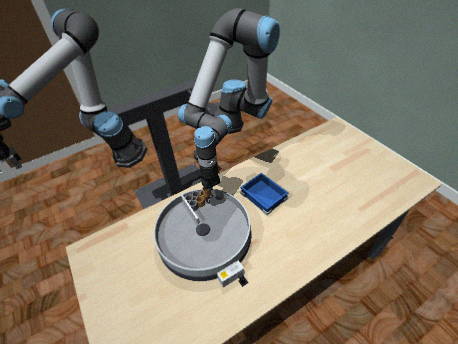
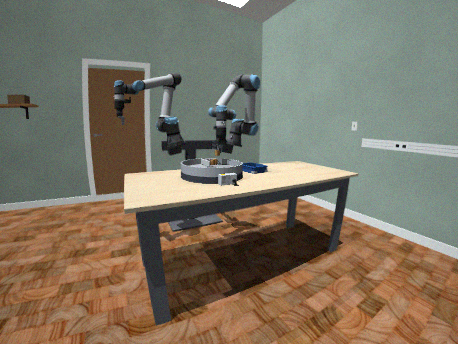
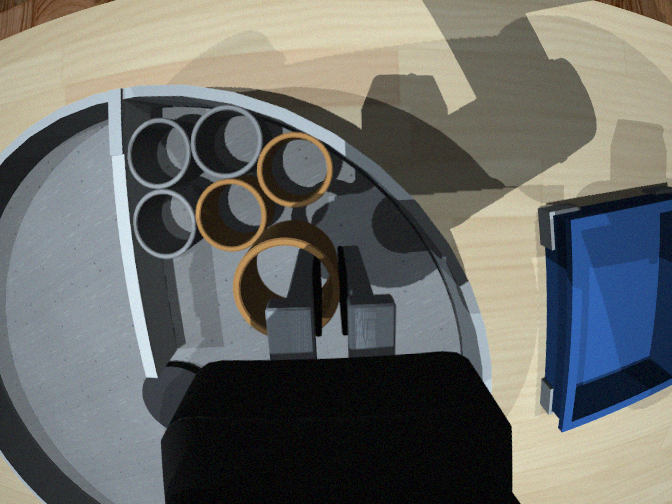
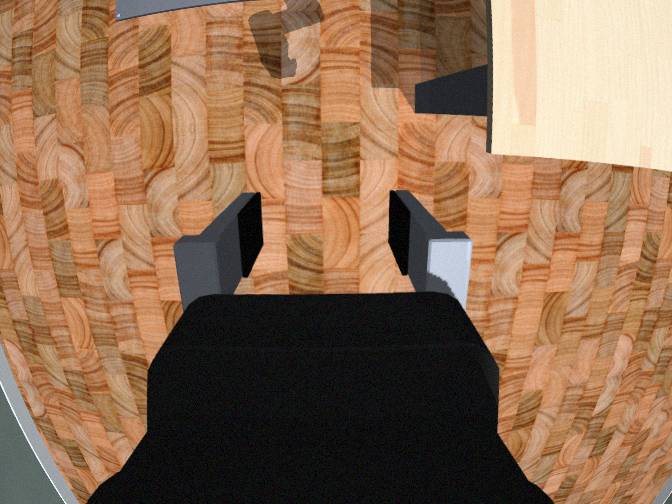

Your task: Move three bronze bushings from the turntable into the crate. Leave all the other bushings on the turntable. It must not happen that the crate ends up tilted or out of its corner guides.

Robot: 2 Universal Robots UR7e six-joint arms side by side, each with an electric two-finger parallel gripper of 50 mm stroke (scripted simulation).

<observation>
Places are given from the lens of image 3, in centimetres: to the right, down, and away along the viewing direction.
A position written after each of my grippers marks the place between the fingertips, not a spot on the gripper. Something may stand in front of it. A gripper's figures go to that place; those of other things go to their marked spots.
my left gripper (image 3: 329,273): 0, 1, 16
blue crate (image 3: 617,334): 27, 8, 33
bronze bushing (image 3: 251,295): -3, 2, 16
The marked spots on the bronze bushing and the blue crate are 35 cm apart.
</observation>
